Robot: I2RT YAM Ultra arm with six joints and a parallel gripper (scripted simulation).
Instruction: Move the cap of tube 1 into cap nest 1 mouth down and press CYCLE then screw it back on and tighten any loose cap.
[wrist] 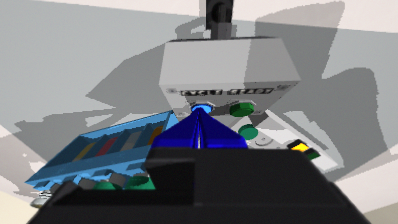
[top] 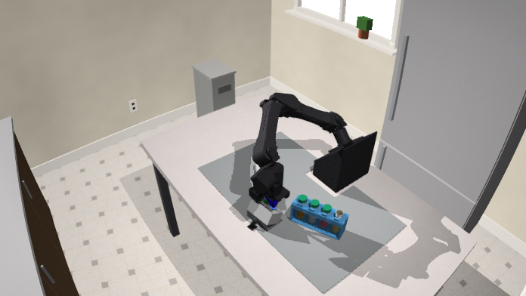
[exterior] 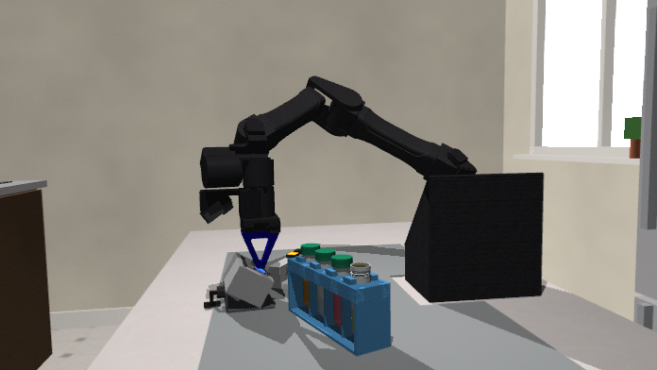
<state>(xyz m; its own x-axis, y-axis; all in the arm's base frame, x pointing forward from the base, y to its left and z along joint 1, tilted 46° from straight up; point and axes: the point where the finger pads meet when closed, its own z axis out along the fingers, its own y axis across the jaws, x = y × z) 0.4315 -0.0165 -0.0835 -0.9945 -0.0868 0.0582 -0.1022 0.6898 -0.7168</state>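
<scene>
Now: the blue key 10 mm below my hand. The rest, counted from my hand: green key 50 mm to the right, 10 mm below, 10 mm ahead; then grey key box 20 mm to the right, 20 mm below, 20 mm ahead; then green cap 100 mm to the right, 80 mm behind, 60 mm below.
</scene>
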